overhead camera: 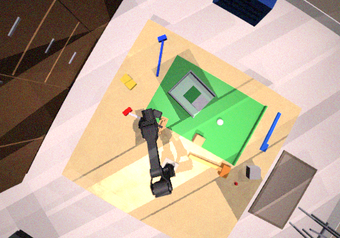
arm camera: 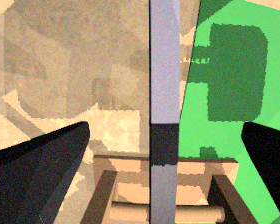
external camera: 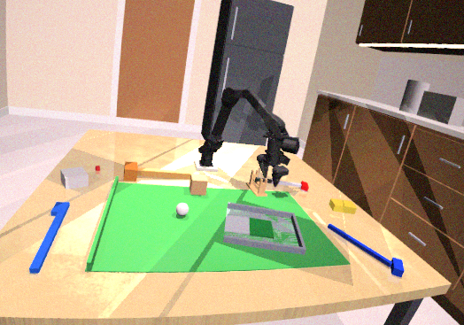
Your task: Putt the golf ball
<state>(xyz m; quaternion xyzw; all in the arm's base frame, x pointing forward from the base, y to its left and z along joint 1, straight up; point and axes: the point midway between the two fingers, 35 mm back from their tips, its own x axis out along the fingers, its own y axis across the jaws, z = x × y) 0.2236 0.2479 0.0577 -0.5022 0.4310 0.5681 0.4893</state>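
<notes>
Now: gripper tip 1 cm short of the wooden stand and 6 cm to the left of it. Round my gripper tip: wooden cube (6 cm ahead, 32 cm to the right); then yellow block (16 cm ahead, 29 cm to the left, 2 cm below); then green mat (26 cm ahead, 28 cm to the right, 4 cm below).
</notes>
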